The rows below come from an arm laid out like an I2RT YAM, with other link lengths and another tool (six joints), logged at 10 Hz.
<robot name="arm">
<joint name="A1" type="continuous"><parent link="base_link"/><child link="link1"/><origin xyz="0 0 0.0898" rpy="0 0 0"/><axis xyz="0 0 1"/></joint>
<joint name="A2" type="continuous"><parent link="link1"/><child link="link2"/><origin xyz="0.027 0.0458 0.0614" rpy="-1.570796 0 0"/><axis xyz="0 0 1"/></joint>
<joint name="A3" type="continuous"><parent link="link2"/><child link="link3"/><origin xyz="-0.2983 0 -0.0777" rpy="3.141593 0 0"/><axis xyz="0 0 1"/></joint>
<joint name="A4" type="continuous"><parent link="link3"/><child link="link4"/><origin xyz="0.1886 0.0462 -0.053" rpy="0 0 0"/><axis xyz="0 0 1"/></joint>
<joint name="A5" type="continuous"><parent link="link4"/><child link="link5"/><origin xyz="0.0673 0.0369 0.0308" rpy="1.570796 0 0"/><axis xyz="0 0 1"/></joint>
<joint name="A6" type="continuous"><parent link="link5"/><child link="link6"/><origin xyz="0.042 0 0.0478" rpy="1.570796 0 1.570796"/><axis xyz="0 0 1"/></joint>
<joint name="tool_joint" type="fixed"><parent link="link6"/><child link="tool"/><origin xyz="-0.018 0.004 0.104" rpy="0 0.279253 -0.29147"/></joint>
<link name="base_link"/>
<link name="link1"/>
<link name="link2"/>
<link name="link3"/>
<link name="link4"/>
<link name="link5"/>
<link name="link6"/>
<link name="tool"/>
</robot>
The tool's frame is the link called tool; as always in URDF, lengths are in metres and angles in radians. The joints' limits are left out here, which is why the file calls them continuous.
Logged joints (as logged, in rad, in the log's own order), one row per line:
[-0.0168, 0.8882, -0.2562, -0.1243, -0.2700, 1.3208]
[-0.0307, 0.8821, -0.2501, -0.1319, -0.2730, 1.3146]
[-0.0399, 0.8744, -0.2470, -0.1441, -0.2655, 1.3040]
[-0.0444, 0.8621, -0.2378, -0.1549, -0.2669, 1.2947]
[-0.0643, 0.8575, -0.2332, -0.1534, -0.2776, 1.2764]
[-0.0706, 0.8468, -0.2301, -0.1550, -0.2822, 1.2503]
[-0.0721, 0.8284, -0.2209, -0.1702, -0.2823, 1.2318]
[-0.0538, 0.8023, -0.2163, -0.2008, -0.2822, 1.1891]
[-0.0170, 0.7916, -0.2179, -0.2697, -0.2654, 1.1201]
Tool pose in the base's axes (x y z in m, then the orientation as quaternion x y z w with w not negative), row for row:
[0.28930, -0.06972, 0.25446, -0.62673, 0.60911, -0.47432, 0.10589]
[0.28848, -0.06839, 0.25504, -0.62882, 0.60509, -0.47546, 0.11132]
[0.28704, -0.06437, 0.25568, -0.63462, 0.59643, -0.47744, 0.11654]
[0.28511, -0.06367, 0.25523, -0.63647, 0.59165, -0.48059, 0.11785]
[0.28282, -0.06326, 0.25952, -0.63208, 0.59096, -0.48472, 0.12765]
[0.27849, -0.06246, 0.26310, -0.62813, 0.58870, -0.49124, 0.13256]
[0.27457, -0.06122, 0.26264, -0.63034, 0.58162, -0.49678, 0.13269]
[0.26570, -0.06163, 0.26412, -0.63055, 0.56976, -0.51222, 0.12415]
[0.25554, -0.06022, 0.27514, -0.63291, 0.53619, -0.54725, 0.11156]
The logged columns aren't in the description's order. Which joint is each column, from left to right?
Columns, left to right: A5, A3, A4, A6, A1, A2.
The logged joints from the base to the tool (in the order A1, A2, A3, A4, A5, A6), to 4 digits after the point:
[-0.2700, 1.3208, 0.8882, -0.2562, -0.0168, -0.1243]
[-0.2730, 1.3146, 0.8821, -0.2501, -0.0307, -0.1319]
[-0.2655, 1.3040, 0.8744, -0.2470, -0.0399, -0.1441]
[-0.2669, 1.2947, 0.8621, -0.2378, -0.0444, -0.1549]
[-0.2776, 1.2764, 0.8575, -0.2332, -0.0643, -0.1534]
[-0.2822, 1.2503, 0.8468, -0.2301, -0.0706, -0.1550]
[-0.2823, 1.2318, 0.8284, -0.2209, -0.0721, -0.1702]
[-0.2822, 1.1891, 0.8023, -0.2163, -0.0538, -0.2008]
[-0.2654, 1.1201, 0.7916, -0.2179, -0.0170, -0.2697]

